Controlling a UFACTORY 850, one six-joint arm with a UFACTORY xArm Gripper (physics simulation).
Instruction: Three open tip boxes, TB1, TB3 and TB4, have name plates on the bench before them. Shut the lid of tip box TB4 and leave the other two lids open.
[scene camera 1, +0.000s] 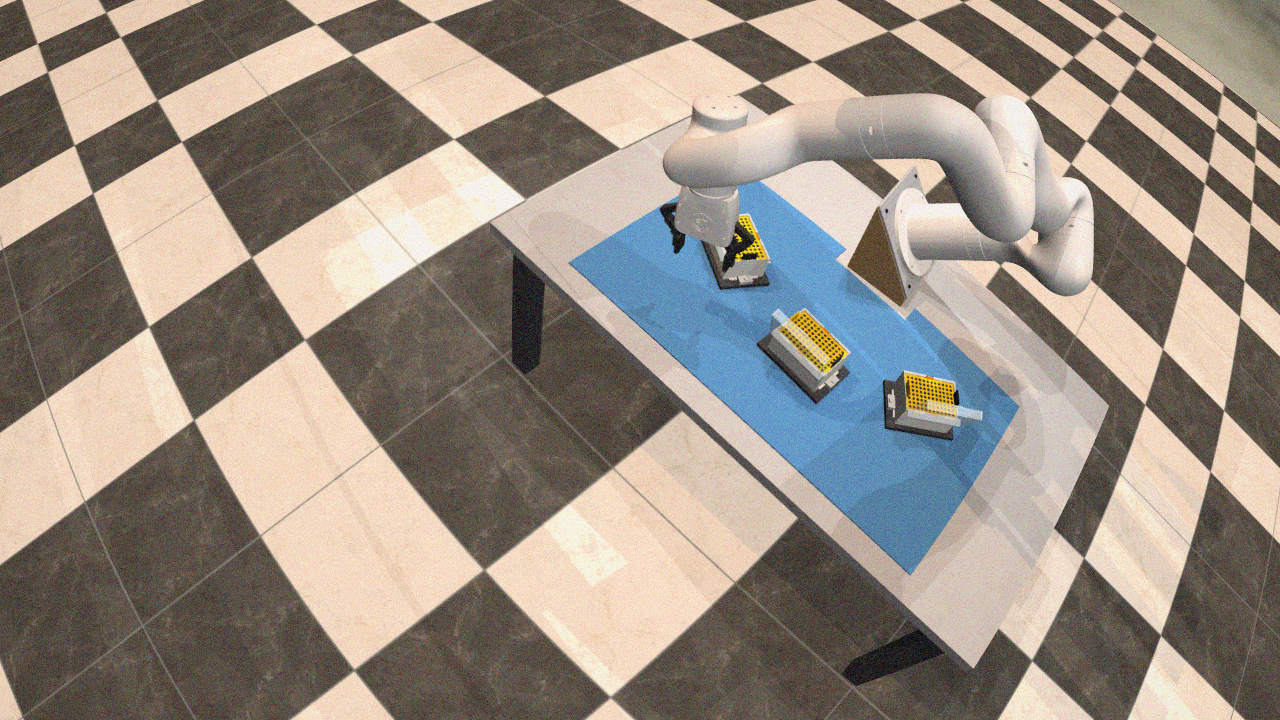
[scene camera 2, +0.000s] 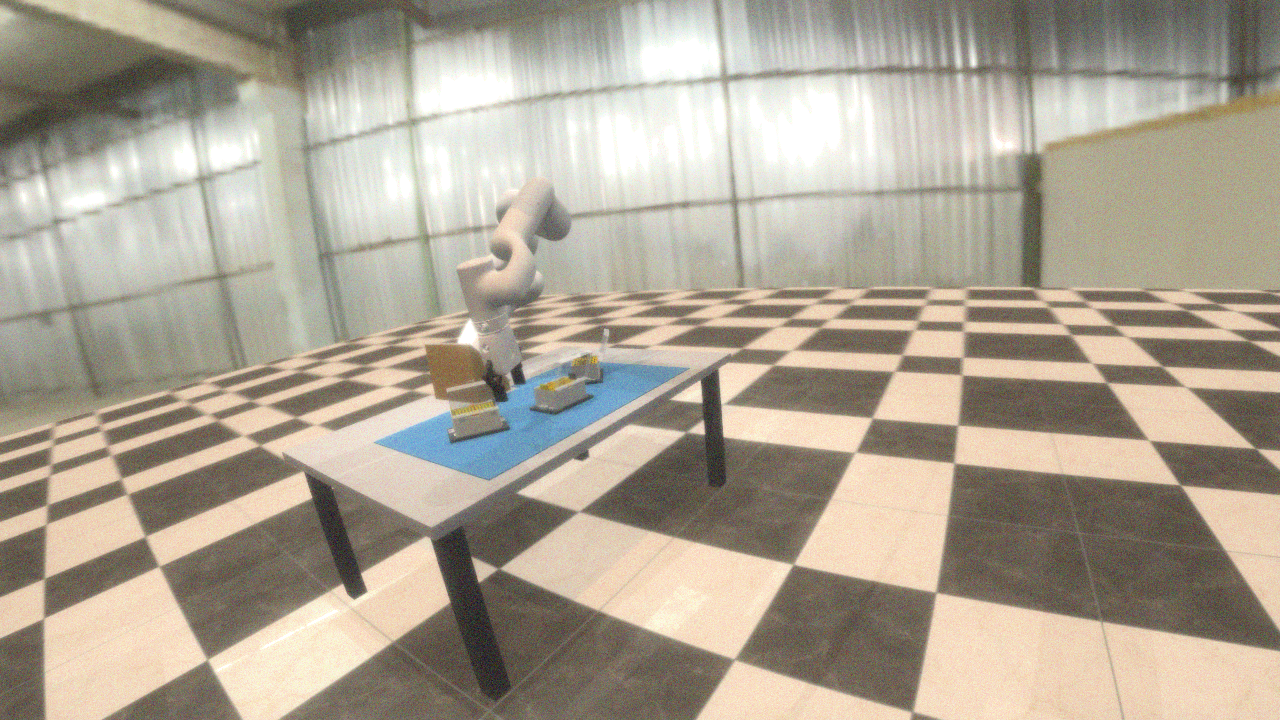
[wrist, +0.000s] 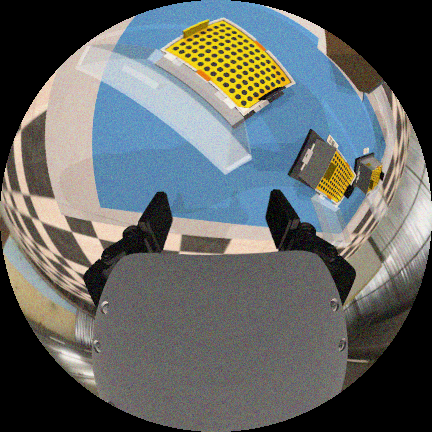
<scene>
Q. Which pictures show my gripper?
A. Scene camera 1, scene camera 2 and the wrist view: all of them.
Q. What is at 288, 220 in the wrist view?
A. My gripper.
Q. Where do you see a blue mat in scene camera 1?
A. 901, 489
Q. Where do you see a blue mat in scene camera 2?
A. At 531, 432
</scene>
